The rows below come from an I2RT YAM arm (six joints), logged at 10 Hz.
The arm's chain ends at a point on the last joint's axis. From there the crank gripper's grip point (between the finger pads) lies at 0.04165 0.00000 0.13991 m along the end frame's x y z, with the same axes.
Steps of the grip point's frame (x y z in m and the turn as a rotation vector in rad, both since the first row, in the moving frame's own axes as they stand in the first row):
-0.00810 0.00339 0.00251 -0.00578 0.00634 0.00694
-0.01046 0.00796 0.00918 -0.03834 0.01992 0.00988
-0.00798 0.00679 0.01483 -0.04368 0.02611 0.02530
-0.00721 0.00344 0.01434 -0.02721 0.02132 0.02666
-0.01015 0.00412 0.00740 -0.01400 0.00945 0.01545
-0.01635 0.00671 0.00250 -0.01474 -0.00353 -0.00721
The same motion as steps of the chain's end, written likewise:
-0.00898 0.00229 0.00278 -0.00578 0.00634 0.00694
-0.01321 0.00219 0.01015 -0.03834 0.01992 0.00988
-0.01153 -0.00039 0.01612 -0.04368 0.02611 0.02530
-0.01012 -0.00150 0.01533 -0.02721 0.02132 0.02666
-0.01145 0.00151 0.00782 -0.01400 0.00945 0.01545
-0.01586 0.00495 0.00237 -0.01474 -0.00353 -0.00721

